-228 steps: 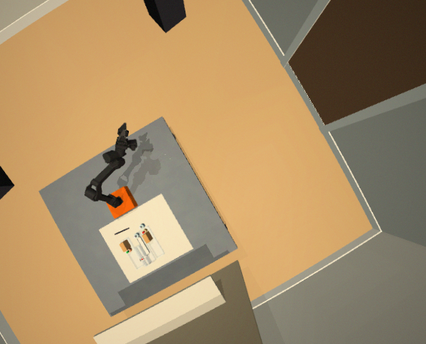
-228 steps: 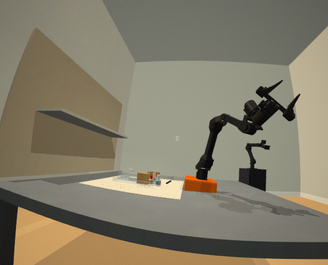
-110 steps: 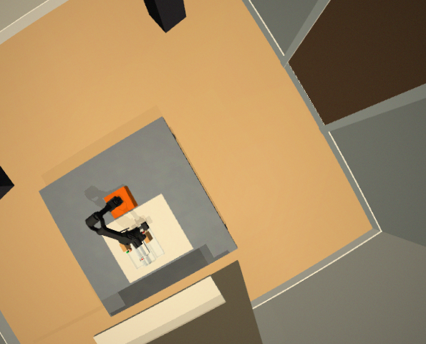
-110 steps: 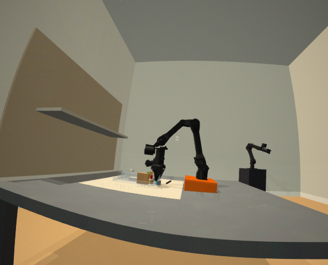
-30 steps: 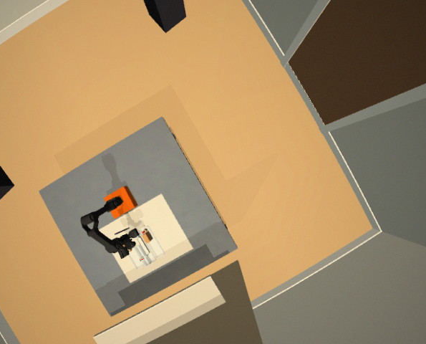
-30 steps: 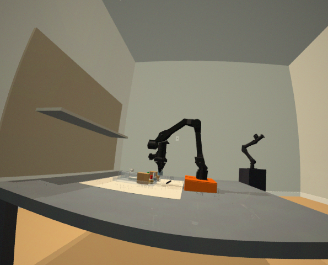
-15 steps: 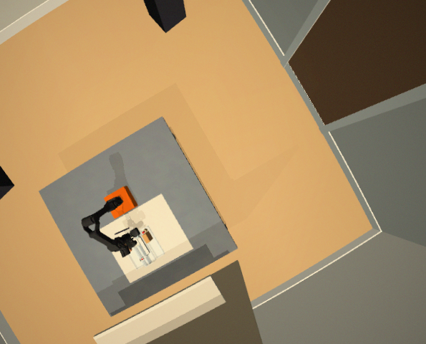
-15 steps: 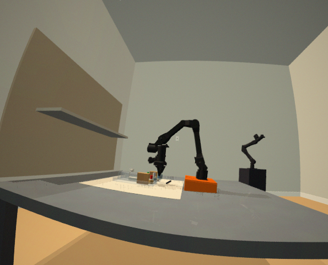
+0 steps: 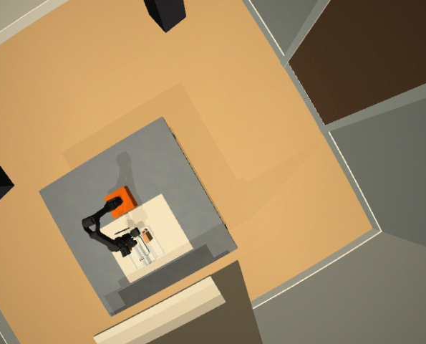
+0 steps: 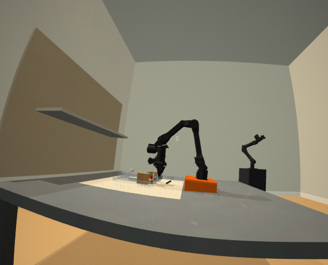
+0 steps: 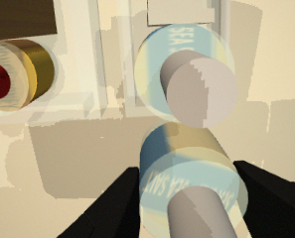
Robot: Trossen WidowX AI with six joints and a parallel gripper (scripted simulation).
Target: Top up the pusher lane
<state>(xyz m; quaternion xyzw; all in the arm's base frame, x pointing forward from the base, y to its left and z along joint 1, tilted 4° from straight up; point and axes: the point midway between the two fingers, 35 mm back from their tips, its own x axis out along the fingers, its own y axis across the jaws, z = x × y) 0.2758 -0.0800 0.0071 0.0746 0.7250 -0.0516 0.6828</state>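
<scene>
The thin black strip lies 10 cm to the right of my gripper tip, 7 cm behind it and 5 cm below it. Round my gripper tip: grey shelf 55 cm ahead, 31 cm above, 7 cm to the right.
</scene>
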